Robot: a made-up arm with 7 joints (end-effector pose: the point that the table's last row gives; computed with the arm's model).
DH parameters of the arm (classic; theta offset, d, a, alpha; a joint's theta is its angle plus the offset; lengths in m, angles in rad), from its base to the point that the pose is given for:
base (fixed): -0.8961 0 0.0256 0
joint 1: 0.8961 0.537 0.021 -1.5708
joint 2: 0 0.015 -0.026 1.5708
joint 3: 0 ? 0.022 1.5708
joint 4: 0 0.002 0.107 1.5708
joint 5: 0 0.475 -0.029 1.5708
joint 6: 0 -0.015 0.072 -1.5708
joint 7: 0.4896 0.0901 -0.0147 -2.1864
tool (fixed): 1.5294 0.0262 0 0
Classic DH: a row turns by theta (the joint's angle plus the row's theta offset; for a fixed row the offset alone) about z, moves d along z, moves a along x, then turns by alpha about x.
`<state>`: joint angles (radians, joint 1 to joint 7).
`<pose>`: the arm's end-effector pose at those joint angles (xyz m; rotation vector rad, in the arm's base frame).
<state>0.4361 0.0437 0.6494 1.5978 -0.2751 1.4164 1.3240</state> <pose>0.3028 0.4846 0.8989 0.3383 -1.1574 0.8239</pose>
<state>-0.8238 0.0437 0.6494 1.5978 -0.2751 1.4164 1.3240</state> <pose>0.5841 -0.1387 0.8989 -0.3967 -1.1019 -0.2867</pose>
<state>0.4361 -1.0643 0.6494 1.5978 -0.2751 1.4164 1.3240</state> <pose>-0.2176 0.2421 1.1031 0.3048 -2.3045 0.7165</pose>
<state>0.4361 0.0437 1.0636 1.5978 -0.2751 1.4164 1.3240</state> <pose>0.0833 0.5574 0.9062 0.6066 -1.1026 1.1721</pose>
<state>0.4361 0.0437 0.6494 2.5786 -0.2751 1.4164 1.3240</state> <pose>0.1971 0.2592 1.3434 0.8709 -1.9230 0.3330</pose>
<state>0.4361 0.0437 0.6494 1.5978 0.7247 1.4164 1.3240</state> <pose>0.2261 0.5253 0.9255 0.9703 -0.4914 0.3033</pose>
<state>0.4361 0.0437 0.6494 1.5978 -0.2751 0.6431 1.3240</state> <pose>0.3017 0.5165 0.9612 0.8872 -1.7384 0.6556</pose>
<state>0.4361 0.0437 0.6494 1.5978 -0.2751 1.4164 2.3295</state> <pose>0.3085 0.5088 0.9010 -0.0091 -1.2403 -0.1877</pose>
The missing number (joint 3, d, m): 0.352
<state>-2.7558 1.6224 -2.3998 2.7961 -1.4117 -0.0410 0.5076</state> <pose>-0.8709 -0.3179 0.5723 1.1601 0.7838 0.3457</pose>
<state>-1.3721 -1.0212 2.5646 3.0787 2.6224 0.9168 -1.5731</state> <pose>-0.1981 0.7389 1.0297 -1.8647 1.1186 -0.1477</pose>
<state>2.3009 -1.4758 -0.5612 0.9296 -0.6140 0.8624 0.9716</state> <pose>0.2361 0.1636 0.9289 2.0178 -1.4988 0.8413</pose>
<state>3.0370 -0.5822 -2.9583 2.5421 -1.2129 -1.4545 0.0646</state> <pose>0.5697 -0.0301 1.1126 0.6450 1.0225 -1.3738</pose>
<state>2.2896 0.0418 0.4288 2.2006 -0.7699 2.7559 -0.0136</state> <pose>-0.2758 0.2084 1.1672 0.3504 0.0964 3.0939</pose>
